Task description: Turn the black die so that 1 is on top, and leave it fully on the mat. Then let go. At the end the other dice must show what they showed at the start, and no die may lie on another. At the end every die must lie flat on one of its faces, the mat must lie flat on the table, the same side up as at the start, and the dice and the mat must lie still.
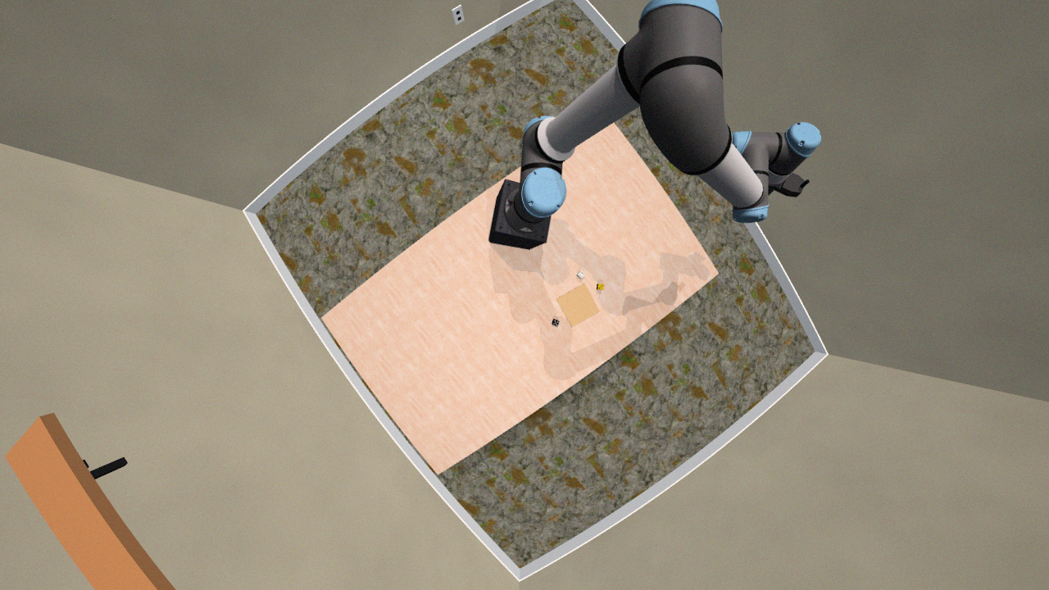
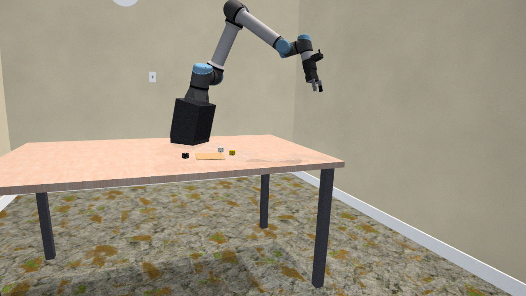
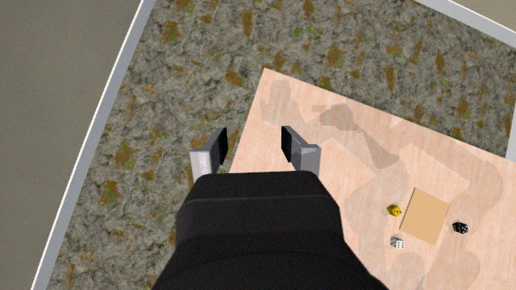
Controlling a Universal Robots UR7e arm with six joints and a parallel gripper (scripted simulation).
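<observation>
Right now the black die is 7 cm behind my hand, 73 cm to the right of it and 35 cm below it. From my hand the other things lie so: tan mat: 7 cm behind, 60 cm to the right, 36 cm below; then white die: 16 cm behind, 51 cm to the right, 35 cm below; then yellow die: 7 cm behind, 48 cm to the right, 35 cm below.
</observation>
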